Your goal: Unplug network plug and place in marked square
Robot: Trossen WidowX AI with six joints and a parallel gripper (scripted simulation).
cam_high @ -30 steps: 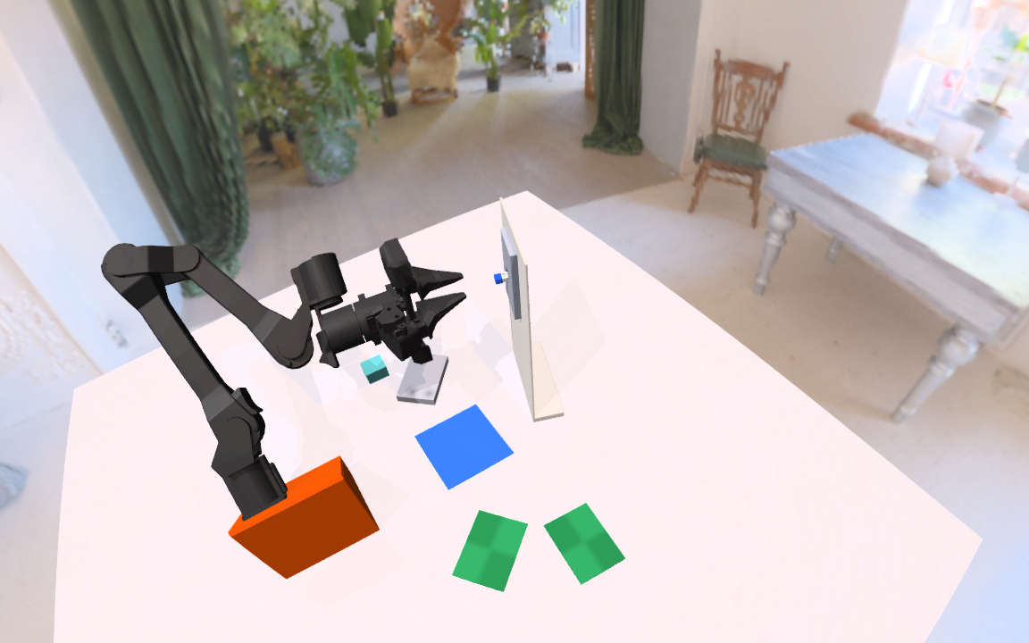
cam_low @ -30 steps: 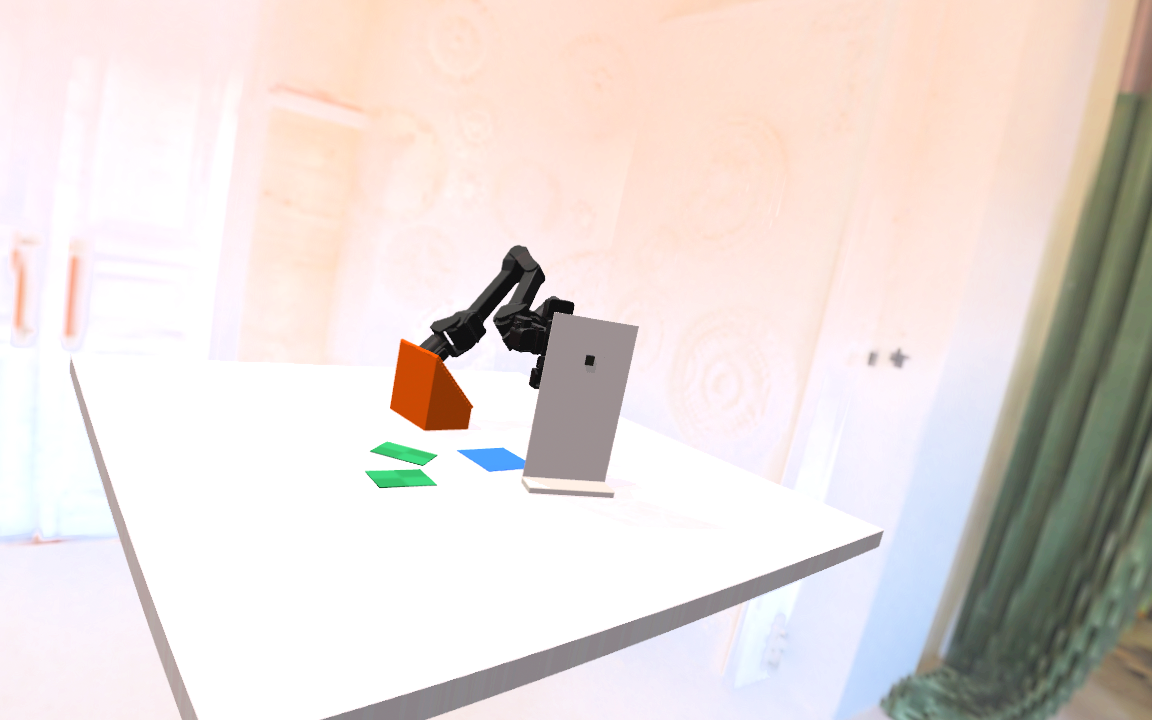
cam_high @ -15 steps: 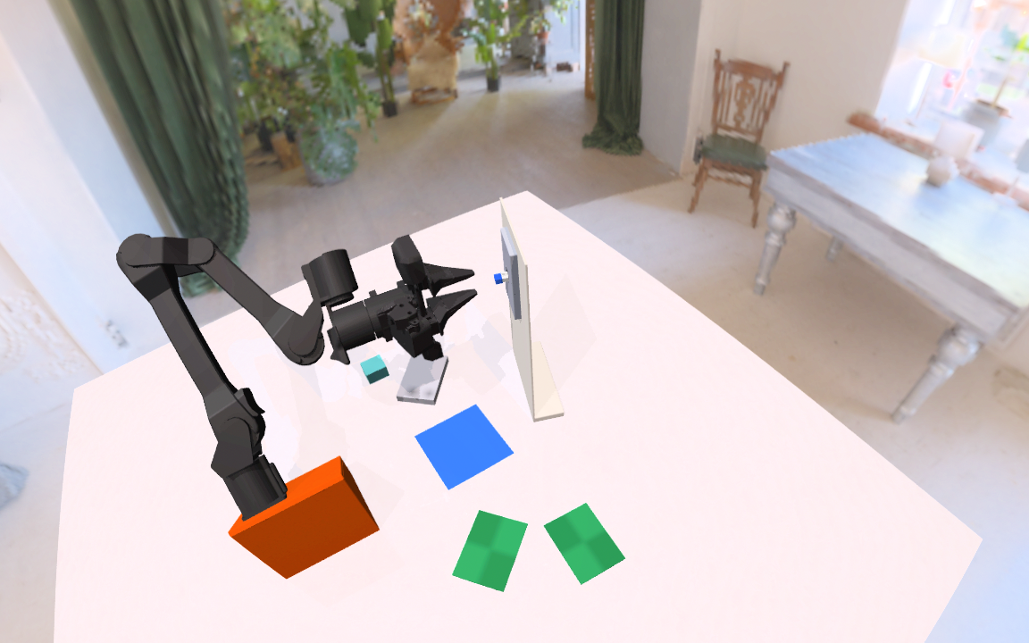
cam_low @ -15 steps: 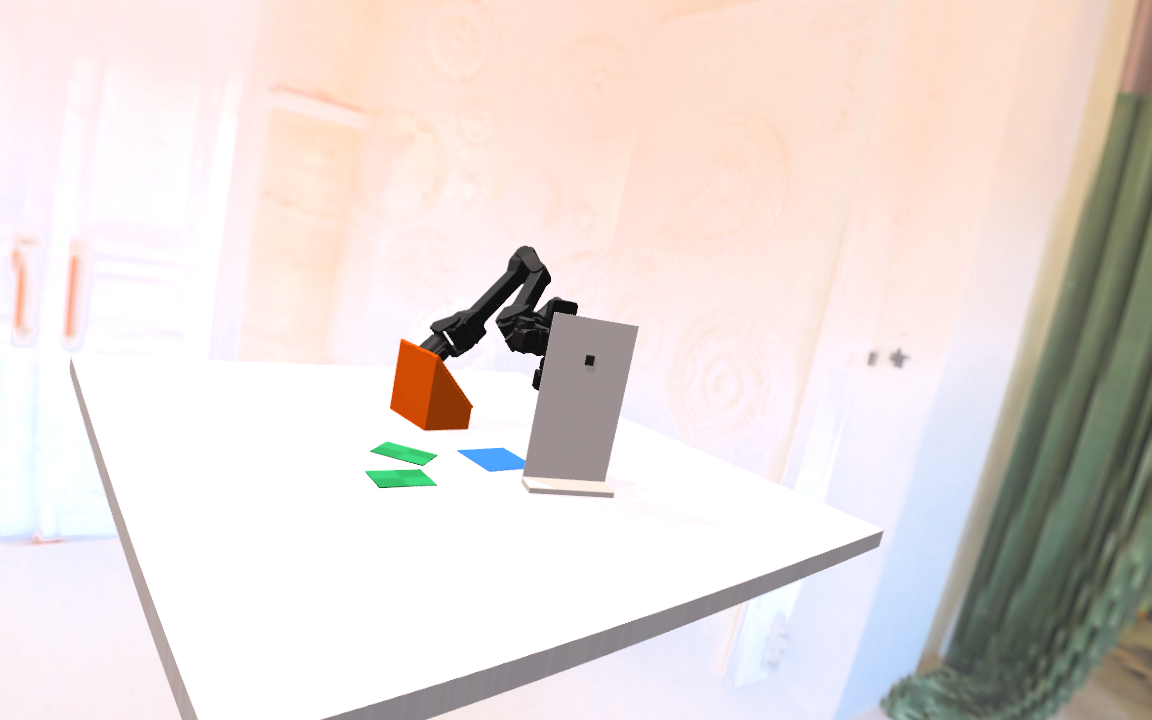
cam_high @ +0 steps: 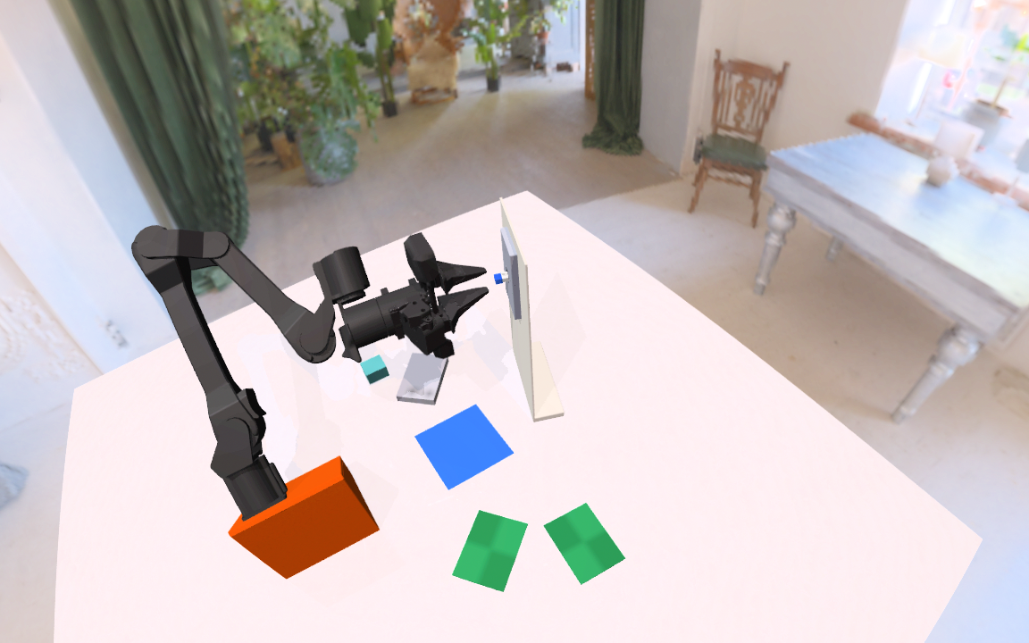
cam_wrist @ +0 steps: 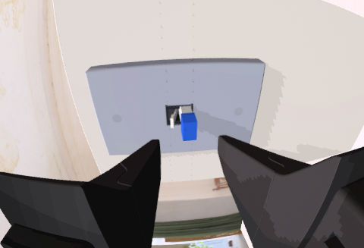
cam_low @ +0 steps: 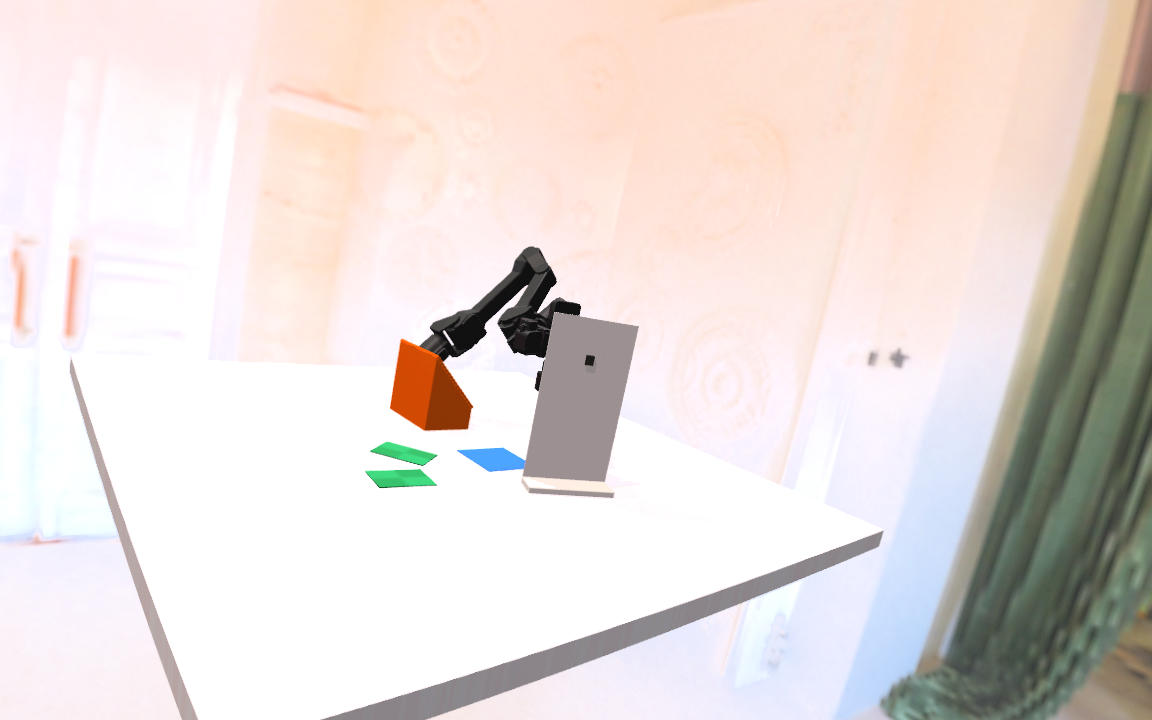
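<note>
Now: gripper tip 20 mm short of the network plug and 10 mm to the left of it. From my gripper tip the other things lie so: upright panel 40 mm ahead, 20 mm to the right, 100 mm below; grey slab 90 mm behind, 110 mm to the left, 240 mm below; thin pale tab 30 mm ahead, 20 mm to the right, 10 mm above.
</note>
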